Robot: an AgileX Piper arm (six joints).
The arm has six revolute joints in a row. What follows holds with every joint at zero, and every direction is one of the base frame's.
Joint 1 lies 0.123 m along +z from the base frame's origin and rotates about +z.
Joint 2 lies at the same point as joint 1 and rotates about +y.
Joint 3 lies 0.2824 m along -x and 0.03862 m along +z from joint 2 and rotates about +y.
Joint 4 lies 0.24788 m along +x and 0.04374 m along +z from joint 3 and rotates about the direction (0.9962, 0, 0.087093).
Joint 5 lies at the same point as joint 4 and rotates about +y.
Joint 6 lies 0.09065 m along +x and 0.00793 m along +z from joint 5 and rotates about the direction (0.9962, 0, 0.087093).
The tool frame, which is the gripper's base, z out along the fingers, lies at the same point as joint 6; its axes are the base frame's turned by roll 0, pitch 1.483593 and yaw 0 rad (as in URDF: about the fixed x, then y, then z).
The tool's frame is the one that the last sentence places.
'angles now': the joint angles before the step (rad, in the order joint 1, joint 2, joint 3, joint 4, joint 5, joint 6). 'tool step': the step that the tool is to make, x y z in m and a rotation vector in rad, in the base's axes. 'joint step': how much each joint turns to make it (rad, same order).
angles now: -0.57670 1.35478 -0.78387 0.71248 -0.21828 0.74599
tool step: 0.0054 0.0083 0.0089 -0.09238 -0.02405 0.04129
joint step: 0.03815 -0.01063 0.00086 -0.11633 -0.06394 0.05837
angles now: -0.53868 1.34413 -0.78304 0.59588 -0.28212 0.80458
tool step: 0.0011 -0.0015 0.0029 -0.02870 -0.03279 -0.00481
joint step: -0.00072 0.00495 -0.00024 -0.06653 -0.04412 0.06441
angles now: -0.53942 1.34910 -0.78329 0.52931 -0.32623 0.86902
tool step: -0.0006 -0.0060 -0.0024 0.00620 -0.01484 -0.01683
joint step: -0.01988 0.01451 0.00001 -0.04541 -0.01667 0.05877
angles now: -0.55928 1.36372 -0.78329 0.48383 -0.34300 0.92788
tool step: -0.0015 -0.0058 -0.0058 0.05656 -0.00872 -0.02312
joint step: -0.02168 0.01424 0.00005 -0.00239 0.01895 0.05185
